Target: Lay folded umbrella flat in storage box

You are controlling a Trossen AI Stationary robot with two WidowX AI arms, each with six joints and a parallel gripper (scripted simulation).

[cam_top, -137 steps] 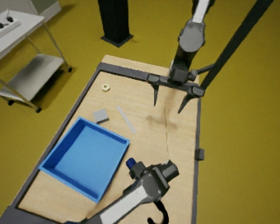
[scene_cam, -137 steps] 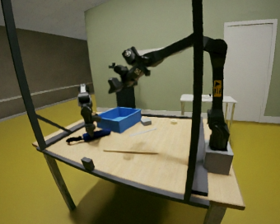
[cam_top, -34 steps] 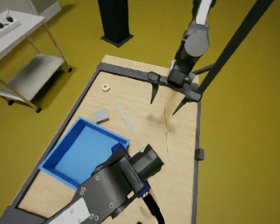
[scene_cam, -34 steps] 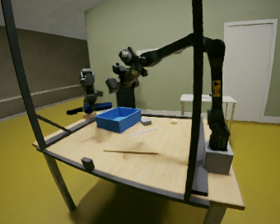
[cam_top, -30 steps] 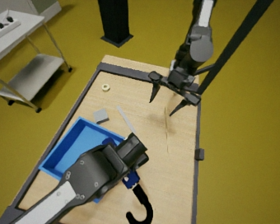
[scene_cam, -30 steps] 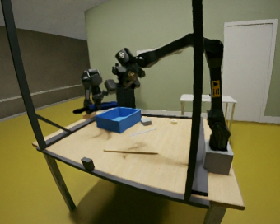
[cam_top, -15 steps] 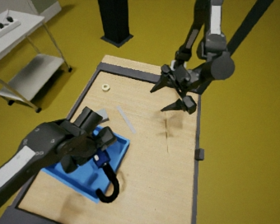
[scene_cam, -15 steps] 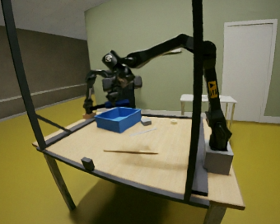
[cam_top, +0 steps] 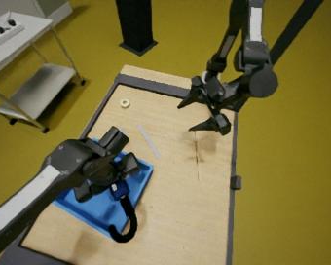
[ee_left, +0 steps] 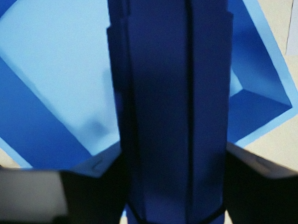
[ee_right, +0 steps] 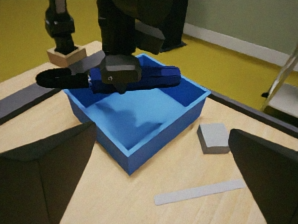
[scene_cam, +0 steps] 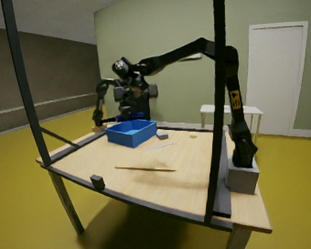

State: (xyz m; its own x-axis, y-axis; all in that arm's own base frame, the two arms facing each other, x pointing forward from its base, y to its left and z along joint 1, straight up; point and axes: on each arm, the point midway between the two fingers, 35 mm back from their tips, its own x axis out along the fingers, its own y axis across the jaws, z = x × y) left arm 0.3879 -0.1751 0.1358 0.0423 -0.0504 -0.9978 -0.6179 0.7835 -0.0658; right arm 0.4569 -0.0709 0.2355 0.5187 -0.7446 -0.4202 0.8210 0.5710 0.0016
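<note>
My left gripper is now 60 mm short of the blue storage box, 30 mm to the right of it and 140 mm above it. Round my left hand: folded umbrella 10 mm behind, 30 mm to the left, 20 mm below; grey strip 60 mm ahead, 240 mm to the right, 190 mm below; grey block 180 mm ahead, 160 mm to the right, 170 mm below.
</note>
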